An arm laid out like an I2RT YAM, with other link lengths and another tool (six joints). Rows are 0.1 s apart.
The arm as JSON. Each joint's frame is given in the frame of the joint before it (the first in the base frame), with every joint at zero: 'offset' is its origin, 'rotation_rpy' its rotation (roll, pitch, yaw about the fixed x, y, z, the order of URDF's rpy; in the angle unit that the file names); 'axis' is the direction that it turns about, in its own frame. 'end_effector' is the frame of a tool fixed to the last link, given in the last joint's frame.
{
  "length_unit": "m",
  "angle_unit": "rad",
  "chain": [
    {
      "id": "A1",
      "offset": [
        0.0,
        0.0,
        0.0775
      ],
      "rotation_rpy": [
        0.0,
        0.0,
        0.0
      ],
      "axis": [
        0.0,
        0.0,
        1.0
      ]
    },
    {
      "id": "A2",
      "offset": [
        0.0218,
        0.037,
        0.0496
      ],
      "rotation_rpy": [
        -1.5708,
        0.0,
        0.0
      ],
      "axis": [
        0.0,
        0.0,
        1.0
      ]
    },
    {
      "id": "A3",
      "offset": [
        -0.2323,
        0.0,
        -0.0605
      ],
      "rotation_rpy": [
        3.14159,
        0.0,
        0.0
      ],
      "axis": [
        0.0,
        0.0,
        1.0
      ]
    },
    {
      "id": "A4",
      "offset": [
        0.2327,
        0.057,
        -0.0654
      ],
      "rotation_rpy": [
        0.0,
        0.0,
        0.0
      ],
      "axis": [
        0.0,
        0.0,
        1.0
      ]
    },
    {
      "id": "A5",
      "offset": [
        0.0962,
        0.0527,
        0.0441
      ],
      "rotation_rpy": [
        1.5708,
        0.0,
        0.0
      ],
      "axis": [
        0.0,
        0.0,
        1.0
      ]
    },
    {
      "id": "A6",
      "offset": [
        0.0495,
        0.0,
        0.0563
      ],
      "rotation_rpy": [
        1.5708,
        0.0,
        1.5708
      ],
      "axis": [
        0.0,
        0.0,
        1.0
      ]
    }
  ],
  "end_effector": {
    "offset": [
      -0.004,
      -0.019,
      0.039
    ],
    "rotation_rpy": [
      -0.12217,
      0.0,
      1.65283
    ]
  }
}
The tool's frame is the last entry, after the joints.
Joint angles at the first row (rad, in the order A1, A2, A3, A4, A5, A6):
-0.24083, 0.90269, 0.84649, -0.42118, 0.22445, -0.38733
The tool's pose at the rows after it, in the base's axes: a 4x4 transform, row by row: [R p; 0 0 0 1], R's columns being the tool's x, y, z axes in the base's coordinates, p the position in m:
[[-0.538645 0.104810 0.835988 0.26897], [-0.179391 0.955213 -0.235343 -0.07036], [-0.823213 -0.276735 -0.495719 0.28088], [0 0 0 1]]
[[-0.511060 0.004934 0.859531 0.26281], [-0.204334 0.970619 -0.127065 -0.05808], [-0.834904 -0.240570 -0.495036 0.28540], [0 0 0 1]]
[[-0.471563 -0.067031 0.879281 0.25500], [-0.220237 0.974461 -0.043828 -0.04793], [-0.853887 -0.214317 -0.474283 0.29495], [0 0 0 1]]
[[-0.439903 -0.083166 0.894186 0.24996], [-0.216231 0.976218 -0.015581 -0.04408], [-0.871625 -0.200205 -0.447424 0.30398], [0 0 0 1]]
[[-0.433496 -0.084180 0.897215 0.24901], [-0.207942 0.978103 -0.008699 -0.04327], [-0.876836 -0.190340 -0.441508 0.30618], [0 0 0 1]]
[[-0.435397 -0.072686 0.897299 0.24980], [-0.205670 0.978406 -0.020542 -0.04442], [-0.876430 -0.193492 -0.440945 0.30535], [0 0 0 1]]
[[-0.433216 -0.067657 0.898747 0.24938], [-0.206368 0.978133 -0.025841 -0.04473], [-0.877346 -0.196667 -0.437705 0.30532], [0 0 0 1]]
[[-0.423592 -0.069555 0.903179 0.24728], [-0.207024 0.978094 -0.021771 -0.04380], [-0.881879 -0.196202 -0.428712 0.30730], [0 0 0 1]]
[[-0.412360 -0.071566 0.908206 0.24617], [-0.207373 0.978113 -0.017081 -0.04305], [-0.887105 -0.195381 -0.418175 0.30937], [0 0 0 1]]
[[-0.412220 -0.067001 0.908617 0.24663], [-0.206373 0.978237 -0.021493 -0.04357], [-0.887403 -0.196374 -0.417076 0.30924], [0 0 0 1]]
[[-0.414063 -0.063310 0.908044 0.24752], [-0.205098 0.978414 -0.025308 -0.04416], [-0.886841 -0.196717 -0.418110 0.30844], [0 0 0 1]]
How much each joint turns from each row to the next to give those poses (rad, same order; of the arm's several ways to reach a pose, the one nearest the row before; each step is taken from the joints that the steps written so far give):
0.00001, -0.02372, 0.00139, -0.02934, -0.07889, -0.00560
0.00151, -0.03593, 0.00604, -0.04097, -0.11019, -0.01467
0.00146, -0.04069, 0.01275, -0.03421, -0.08526, -0.00602
0.00009, -0.02663, 0.01069, -0.01056, -0.03098, 0.01136
0.00057, -0.00422, 0.00426, -0.00358, -0.00666, 0.01013
0.00080, 0.00163, -0.00410, 0.00723, 0.01254, 0.00250
0.00016, -0.00421, -0.00423, 0.00416, 0.00505, 0.00001
-0.00001, -0.01215, -0.00186, -0.00072, -0.00503, 0.00157
0.00001, -0.00823, -0.00167, 0.00457, -0.00576, 0.00227
-0.00001, 0.00119, -0.00134, 0.00400, 0.00431, 0.00116
-0.00003, 0.00344, -0.00191, 0.00440, 0.00393, 0.00093

